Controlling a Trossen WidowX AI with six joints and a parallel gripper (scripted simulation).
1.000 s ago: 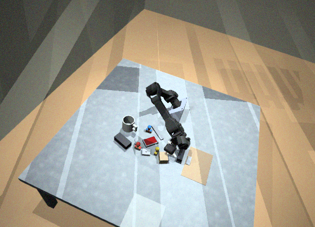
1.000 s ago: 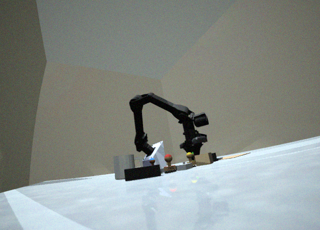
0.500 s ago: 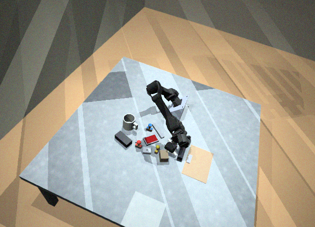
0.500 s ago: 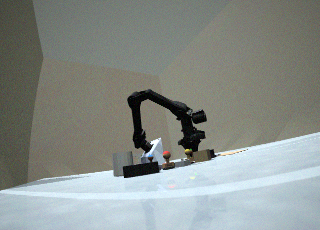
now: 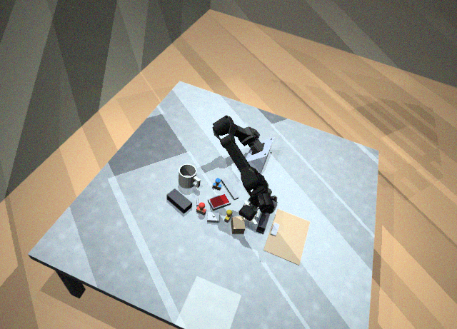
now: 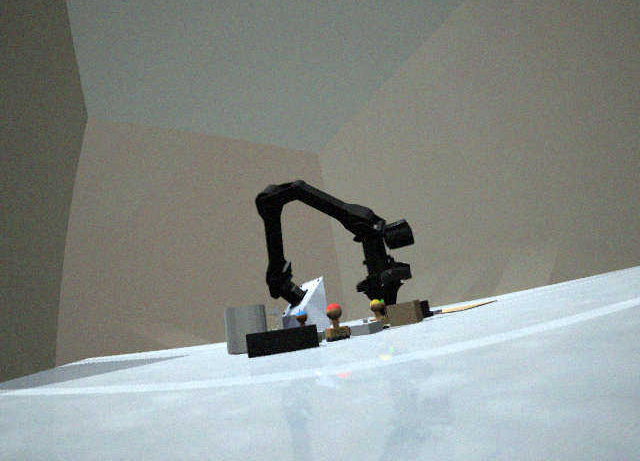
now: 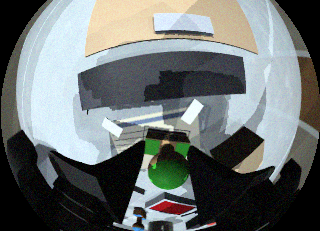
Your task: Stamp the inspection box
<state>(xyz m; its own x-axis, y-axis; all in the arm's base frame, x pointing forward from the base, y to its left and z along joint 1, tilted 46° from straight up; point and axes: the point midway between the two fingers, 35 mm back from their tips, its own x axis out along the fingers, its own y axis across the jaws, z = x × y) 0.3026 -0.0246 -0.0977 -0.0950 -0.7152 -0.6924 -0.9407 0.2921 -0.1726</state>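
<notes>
Right now my gripper tip is 20 mm above the cream card, 10 mm to the left of it and 10 mm past it. The rest, counted from my gripper tip: cardboard box 90 mm ahead, 50 mm to the right; then black bar 60 mm to the left, 10 mm below, 10 mm ahead; then green-knobbed stamp right at my gripper tip.
</notes>
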